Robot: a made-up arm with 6 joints.
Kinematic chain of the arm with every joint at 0, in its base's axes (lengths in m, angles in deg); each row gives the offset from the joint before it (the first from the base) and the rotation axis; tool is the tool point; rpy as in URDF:
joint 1: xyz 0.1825 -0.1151 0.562 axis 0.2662 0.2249 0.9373
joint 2: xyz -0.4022 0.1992 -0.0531 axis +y
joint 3: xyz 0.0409 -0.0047 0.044 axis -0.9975 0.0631 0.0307
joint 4: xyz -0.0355 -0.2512 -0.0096 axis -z
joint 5: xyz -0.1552 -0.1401 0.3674 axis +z
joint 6: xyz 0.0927 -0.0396 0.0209 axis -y
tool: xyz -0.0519 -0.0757 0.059 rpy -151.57 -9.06 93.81
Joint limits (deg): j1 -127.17..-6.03 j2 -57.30..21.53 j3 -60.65..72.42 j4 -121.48..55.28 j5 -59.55..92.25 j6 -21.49..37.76
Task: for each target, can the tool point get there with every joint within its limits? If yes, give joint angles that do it. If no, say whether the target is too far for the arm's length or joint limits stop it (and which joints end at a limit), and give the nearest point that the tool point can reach.
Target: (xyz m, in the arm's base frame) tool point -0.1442 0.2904 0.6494
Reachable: yes | joints -103.63 12.40 -16.55 -39.53 17.36 -8.51
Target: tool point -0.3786 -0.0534 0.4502
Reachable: yes | joints -52.34 -6.50 -50.25 -11.43 80.08 15.27
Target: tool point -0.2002 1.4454 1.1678
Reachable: no: too far | nearest point -0.1171 0.9059 0.8283 | short by 0.643 m
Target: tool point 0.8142 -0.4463 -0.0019
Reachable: no: joint limits stop it (at a limit: joint 1, joint 2, joint 3, joint 4, joint 5, joint 6) | nearest point 1.0184 0.1104 0.0557 | short by 0.596 m
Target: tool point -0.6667 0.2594 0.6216
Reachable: yes | joints -31.75 -34.13 6.20 38.58 -12.19 31.41
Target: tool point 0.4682 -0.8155 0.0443
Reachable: no: joint limits stop it (at a limit: joint 1, joint 2, joint 3, joint 5, joint 6) | nearest point -0.0060 -0.5054 0.3611 | short by 0.649 m
